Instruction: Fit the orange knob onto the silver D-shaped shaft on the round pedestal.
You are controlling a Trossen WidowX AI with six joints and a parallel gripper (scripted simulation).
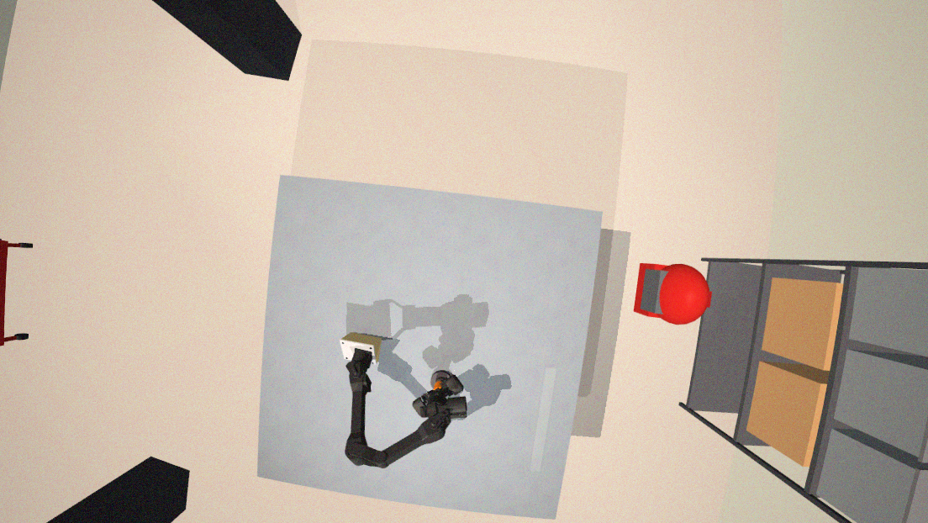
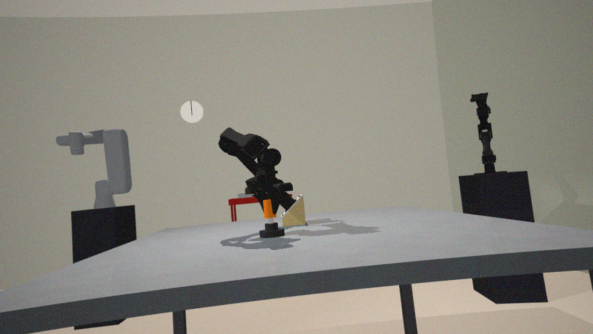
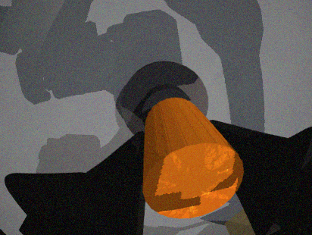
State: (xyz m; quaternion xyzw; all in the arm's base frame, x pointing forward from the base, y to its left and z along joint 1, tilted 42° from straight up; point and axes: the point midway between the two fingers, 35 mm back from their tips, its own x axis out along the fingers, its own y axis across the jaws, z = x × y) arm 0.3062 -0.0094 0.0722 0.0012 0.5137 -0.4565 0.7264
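Right now my gripper tip is 3 cm below the orange knob. Round my gripper tip: round black pedestal 4 cm below.
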